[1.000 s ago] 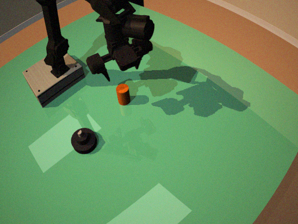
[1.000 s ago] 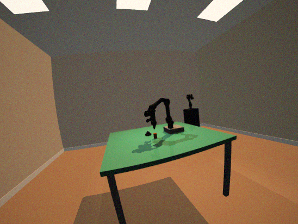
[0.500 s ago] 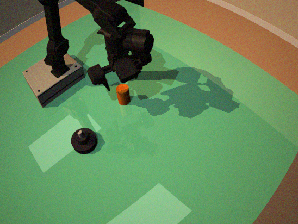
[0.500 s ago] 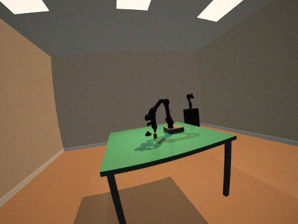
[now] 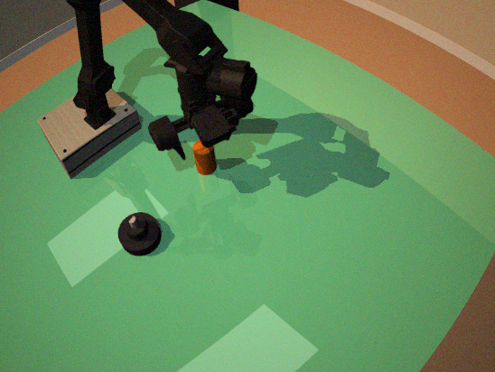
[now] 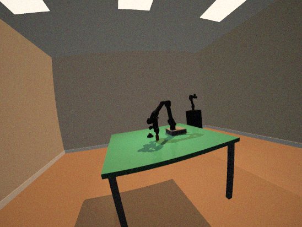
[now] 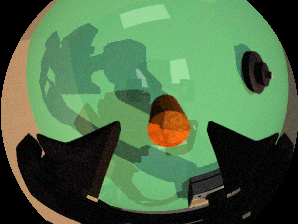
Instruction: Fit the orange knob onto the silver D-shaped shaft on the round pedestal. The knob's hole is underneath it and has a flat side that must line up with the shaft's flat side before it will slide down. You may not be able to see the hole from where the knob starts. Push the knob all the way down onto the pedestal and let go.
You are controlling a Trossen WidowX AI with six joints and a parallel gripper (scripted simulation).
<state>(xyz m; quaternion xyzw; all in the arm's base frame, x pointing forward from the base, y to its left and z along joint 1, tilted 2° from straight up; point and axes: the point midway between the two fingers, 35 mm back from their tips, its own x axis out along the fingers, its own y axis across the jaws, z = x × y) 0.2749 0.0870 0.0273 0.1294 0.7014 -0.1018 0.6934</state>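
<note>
The orange knob lies 1 cm below my gripper tip. Round my gripper tip: pedestal: 20 cm to the right, 2 cm below, 2 cm ahead.
</note>
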